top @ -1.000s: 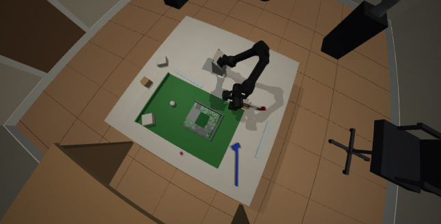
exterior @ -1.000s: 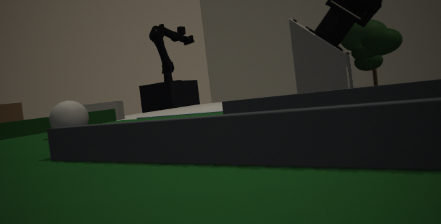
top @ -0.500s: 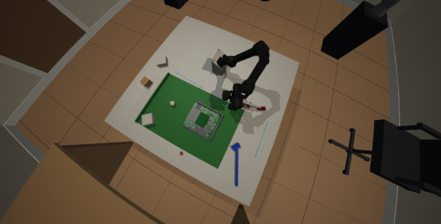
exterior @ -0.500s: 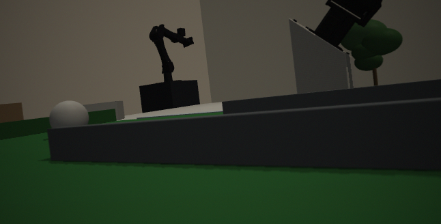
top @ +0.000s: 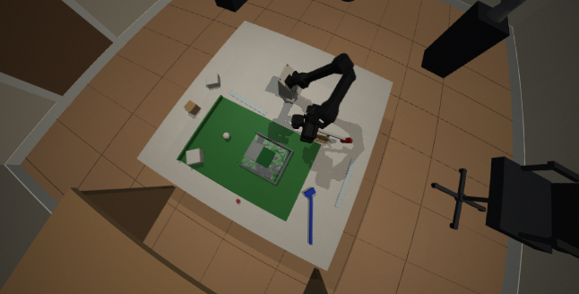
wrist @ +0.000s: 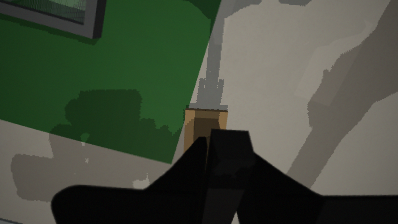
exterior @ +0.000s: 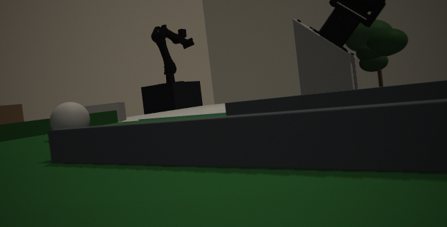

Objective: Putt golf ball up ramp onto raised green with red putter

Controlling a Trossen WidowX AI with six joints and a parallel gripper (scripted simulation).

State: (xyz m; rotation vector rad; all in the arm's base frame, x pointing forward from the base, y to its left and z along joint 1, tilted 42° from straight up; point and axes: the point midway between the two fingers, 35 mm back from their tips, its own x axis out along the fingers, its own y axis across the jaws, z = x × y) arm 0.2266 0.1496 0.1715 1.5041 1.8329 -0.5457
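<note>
Right now the red putter is 3 cm behind my gripper tip and 12 cm to the left of it. Also, from my gripper tip: blue putter (39 cm ahead, 23 cm to the left, 11 cm below); wooden rack (2 cm behind, 9 cm to the left, 9 cm below); white golf ball (24 cm ahead, 42 cm to the right, 10 cm below).
</note>
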